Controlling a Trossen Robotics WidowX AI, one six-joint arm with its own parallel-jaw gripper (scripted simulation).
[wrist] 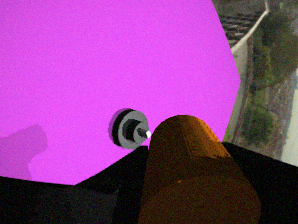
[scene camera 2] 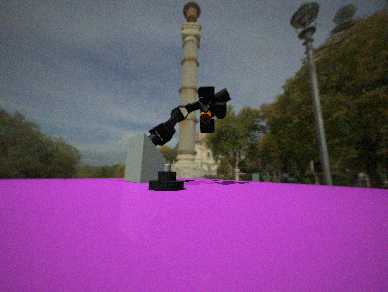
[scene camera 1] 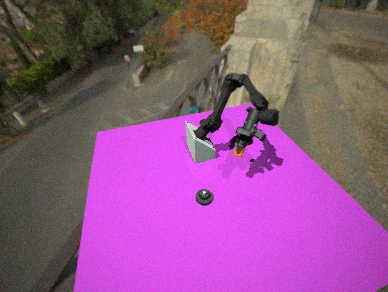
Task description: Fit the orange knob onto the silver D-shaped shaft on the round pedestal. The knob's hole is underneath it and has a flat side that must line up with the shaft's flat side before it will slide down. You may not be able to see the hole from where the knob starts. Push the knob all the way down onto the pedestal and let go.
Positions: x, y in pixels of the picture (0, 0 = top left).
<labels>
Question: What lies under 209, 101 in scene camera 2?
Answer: The gripper.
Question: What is the gripper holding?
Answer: An orange knob.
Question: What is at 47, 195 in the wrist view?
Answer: The gripper.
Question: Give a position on a pedestal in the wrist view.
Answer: At 130, 129
</labels>
